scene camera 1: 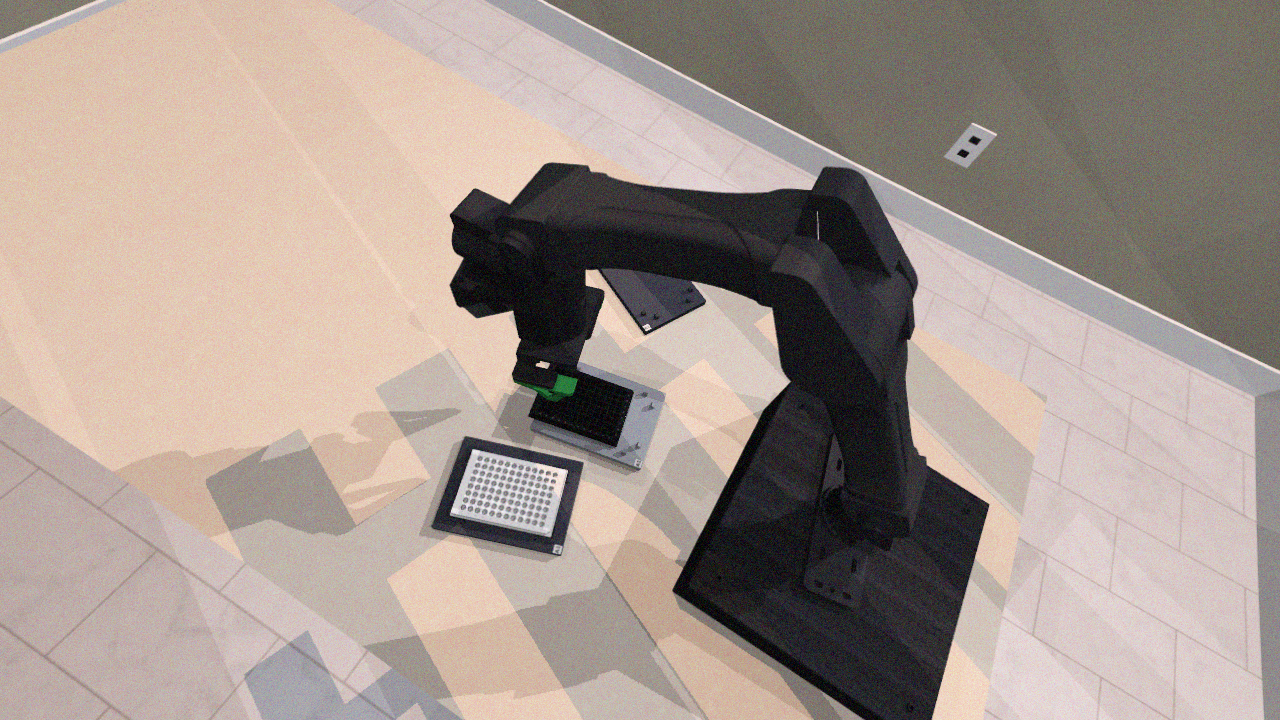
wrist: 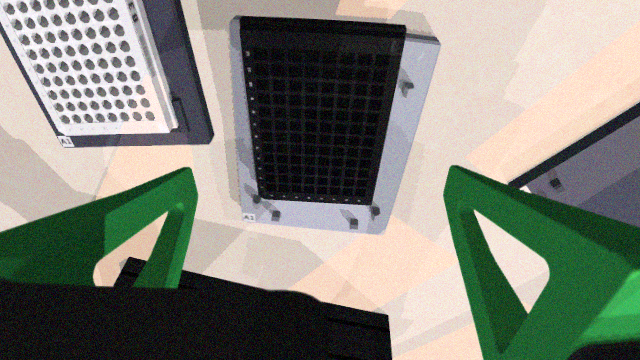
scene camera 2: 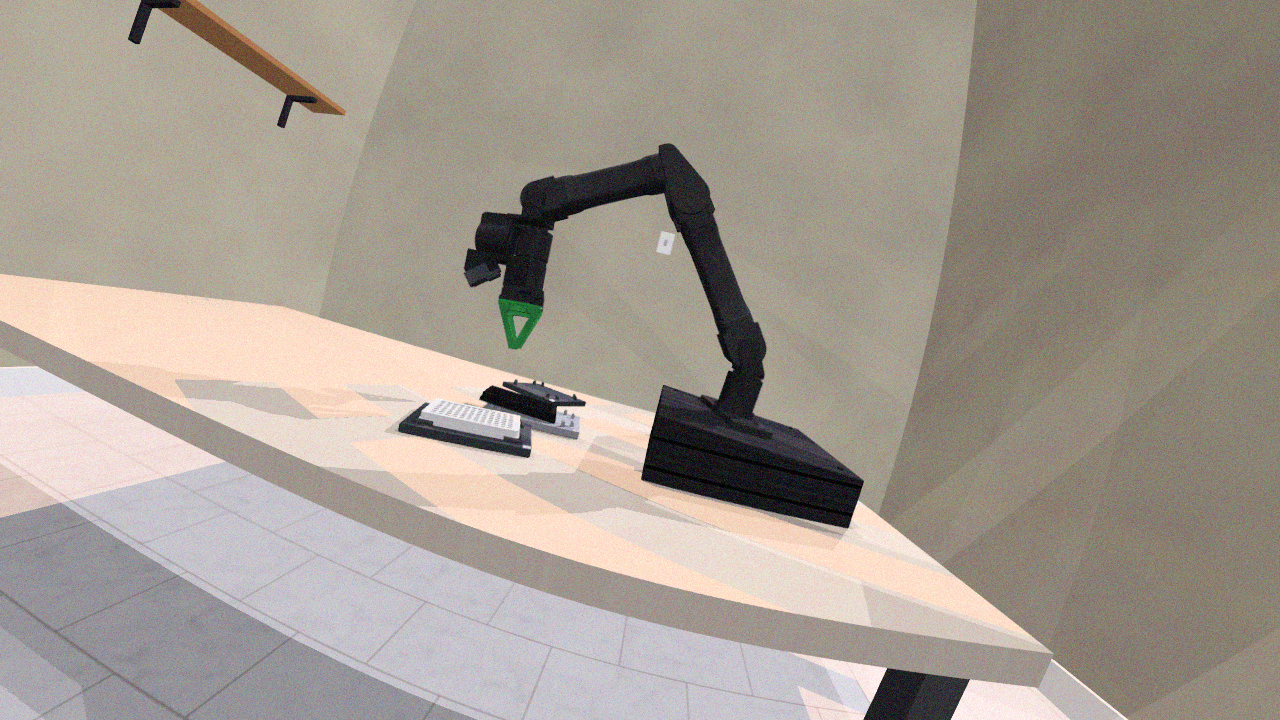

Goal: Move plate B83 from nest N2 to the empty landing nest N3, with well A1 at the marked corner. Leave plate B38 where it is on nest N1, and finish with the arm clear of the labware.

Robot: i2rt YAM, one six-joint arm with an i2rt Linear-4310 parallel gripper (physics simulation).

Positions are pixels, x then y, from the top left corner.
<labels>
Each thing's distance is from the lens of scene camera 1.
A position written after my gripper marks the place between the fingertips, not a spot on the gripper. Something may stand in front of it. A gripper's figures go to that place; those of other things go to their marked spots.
my gripper (scene camera 1: 563, 366): 0.67 m
grey nest (scene camera 1: 646, 403): 0.77 m
</labels>
